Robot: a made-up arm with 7 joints.
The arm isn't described. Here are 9 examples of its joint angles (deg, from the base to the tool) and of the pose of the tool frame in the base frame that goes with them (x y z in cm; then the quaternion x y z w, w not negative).
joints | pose
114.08 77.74 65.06 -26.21 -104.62 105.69 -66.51 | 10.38 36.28 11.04 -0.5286 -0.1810 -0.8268 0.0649
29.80 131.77 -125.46 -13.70 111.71 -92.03 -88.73 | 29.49 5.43 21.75 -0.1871 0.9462 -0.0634 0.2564
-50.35 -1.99 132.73 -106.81 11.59 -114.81 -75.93 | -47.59 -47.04 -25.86 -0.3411 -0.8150 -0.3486 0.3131
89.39 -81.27 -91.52 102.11 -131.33 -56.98 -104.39 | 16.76 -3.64 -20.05 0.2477 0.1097 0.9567 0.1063
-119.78 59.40 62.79 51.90 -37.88 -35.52 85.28 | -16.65 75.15 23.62 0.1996 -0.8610 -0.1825 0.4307
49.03 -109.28 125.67 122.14 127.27 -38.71 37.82 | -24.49 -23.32 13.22 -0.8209 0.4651 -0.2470 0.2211
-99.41 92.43 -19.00 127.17 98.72 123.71 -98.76 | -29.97 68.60 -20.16 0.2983 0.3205 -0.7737 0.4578
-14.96 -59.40 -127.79 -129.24 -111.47 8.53 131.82 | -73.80 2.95 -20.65 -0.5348 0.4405 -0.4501 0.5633
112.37 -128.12 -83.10 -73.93 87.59 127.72 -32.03 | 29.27 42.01 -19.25 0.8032 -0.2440 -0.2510 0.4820
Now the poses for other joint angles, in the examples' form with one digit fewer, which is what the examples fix.
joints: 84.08 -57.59 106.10 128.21 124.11 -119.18 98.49
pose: -2.2 -18.7 -24.7 -0.409 -0.179 0.239 0.862
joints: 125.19 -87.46 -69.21 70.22 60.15 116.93 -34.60
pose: 64.1 -52.3 15.0 -0.061 0.364 0.282 0.886
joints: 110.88 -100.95 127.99 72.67 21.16 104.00 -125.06
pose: 1.9 -82.8 40.1 -0.294 -0.805 -0.437 0.275
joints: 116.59 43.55 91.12 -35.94 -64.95 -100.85 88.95
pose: 14.3 61.3 29.1 0.113 0.130 -0.032 0.984
